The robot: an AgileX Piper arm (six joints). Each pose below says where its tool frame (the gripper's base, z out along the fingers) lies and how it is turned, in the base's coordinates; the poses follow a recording.
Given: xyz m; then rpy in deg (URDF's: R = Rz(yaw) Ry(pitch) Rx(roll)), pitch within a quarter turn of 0, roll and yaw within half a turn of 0.
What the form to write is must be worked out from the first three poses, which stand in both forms.
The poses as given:
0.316, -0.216, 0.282, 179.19, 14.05, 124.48
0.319, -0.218, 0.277, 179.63, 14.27, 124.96
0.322, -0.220, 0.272, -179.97, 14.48, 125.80
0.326, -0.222, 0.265, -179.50, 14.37, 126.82
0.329, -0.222, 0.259, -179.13, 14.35, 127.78
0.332, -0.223, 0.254, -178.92, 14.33, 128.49
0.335, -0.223, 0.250, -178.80, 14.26, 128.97
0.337, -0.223, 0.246, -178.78, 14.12, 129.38
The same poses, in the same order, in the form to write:
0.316, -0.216, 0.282, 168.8, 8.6, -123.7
0.319, -0.218, 0.277, 168.4, 8.4, -124.2
0.322, -0.220, 0.272, 168.2, 8.4, -124.9
0.326, -0.222, 0.265, 168.1, 8.1, -125.9
0.329, -0.222, 0.259, 168.0, 8.0, -126.8
0.332, -0.223, 0.254, 168.0, 8.0, -127.5
0.335, -0.223, 0.250, 168.1, 8.0, -128.0
0.337, -0.223, 0.246, 168.2, 7.9, -128.4

